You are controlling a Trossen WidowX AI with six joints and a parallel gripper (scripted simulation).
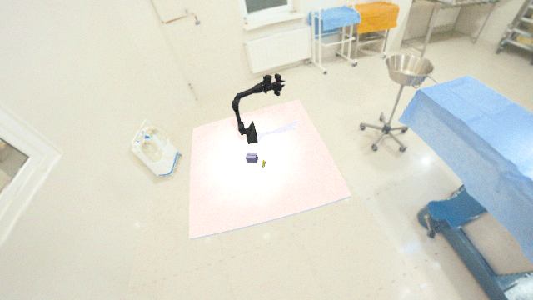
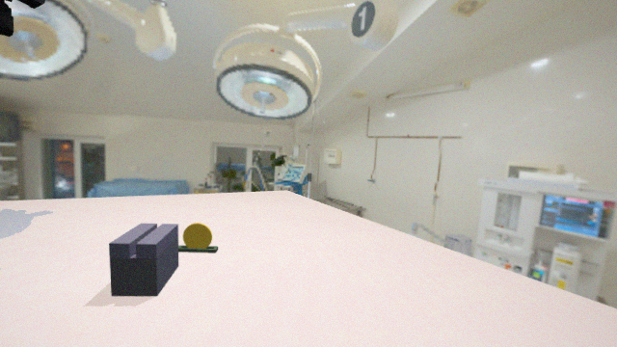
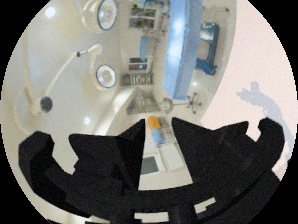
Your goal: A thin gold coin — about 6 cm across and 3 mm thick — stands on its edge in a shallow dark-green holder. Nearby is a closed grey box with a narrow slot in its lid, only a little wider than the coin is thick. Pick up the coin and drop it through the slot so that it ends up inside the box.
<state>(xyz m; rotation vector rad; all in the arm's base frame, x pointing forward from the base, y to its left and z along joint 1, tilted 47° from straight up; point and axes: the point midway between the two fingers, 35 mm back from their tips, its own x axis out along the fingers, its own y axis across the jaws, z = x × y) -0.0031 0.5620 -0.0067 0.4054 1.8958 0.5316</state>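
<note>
Right now the coin is 40 cm ahead of my gripper tip, 38 cm to the right of it and 47 cm below it.
</note>
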